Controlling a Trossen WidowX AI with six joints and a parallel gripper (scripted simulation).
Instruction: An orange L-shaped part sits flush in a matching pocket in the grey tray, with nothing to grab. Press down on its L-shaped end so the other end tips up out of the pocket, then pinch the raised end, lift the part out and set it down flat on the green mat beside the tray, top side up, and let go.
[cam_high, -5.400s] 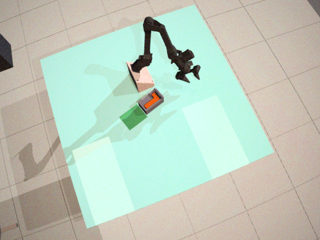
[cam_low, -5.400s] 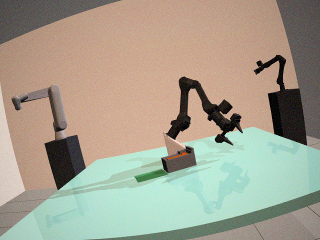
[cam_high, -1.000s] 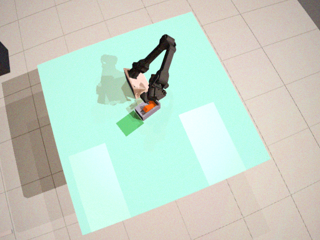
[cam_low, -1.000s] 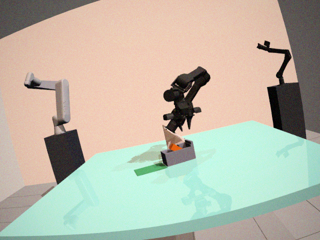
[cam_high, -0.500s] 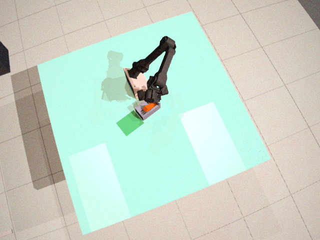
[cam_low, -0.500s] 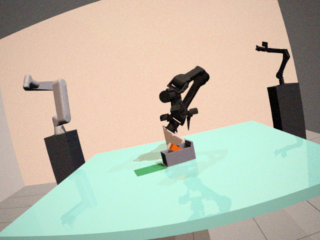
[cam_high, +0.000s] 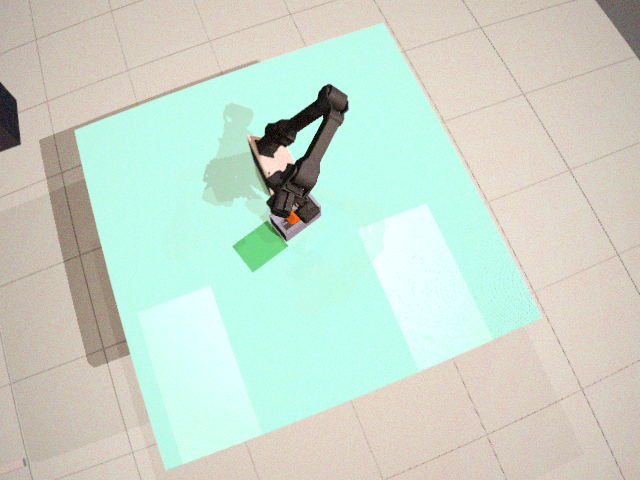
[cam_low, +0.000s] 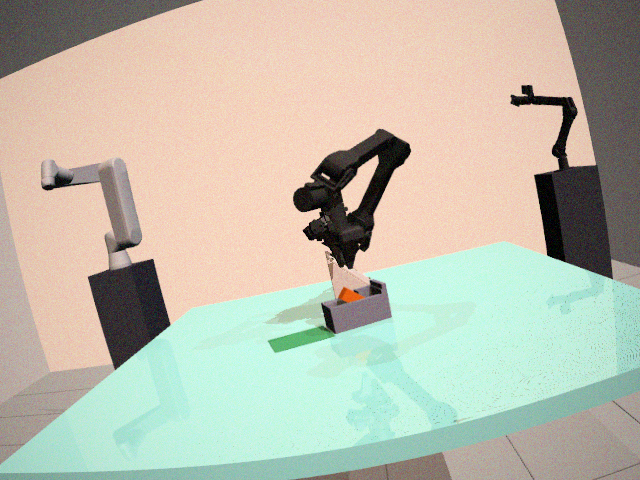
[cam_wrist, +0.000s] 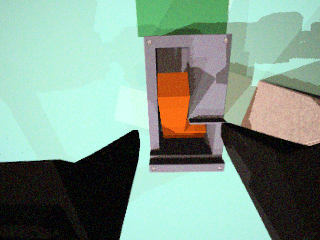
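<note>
The orange L-shaped part lies 2 cm behind my gripper tip, 2 cm to the left of it and 10 cm below it. Round my gripper tip: green mat 4 cm ahead, 14 cm to the right, 16 cm below.
</note>
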